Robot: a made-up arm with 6 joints.
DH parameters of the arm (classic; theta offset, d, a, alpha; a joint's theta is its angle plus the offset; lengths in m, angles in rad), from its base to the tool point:
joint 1: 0 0.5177 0 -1.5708
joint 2: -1.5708 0 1.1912 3.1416
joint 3: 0 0 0 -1.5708
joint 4: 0 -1.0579 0 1.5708
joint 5: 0 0.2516 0 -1.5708
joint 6: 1.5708 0 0 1.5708
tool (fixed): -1.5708 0 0 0
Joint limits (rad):
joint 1: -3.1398..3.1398
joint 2: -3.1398..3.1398
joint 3: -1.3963..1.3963
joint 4: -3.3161..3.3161
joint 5: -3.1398..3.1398
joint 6: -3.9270..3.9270
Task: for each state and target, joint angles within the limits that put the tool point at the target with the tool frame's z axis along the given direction. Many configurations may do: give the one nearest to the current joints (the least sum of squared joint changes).
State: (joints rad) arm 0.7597 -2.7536 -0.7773 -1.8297 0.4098 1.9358
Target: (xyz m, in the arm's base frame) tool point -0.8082 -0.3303 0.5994 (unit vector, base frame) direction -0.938 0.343 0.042
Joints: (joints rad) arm 0.3736 -2.5461 -0.5526 -1.5210 0.5027 2.3699
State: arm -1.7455 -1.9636 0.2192 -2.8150 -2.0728 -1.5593
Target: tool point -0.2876 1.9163 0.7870 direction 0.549 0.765 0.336
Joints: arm -1.2935 -1.9286 0.5478 -2.9714 -1.8896 -0.7903
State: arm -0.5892 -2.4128 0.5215 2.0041 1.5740 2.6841
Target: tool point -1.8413 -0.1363 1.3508 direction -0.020 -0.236 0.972
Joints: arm 0.1257 -1.5969 0.4045 1.9606 1.4856 2.7064
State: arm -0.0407 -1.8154 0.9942 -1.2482 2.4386 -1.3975
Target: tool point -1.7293 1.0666 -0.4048 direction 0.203 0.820 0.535
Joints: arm -0.5161 -2.1891 1.3914 -1.8707 3.1071 -0.9201
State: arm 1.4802 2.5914 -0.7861 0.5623 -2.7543 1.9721
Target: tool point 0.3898 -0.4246 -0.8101 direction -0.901 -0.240 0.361
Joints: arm 1.9596 2.7089 -0.3437 0.6536 -2.6546 1.8995
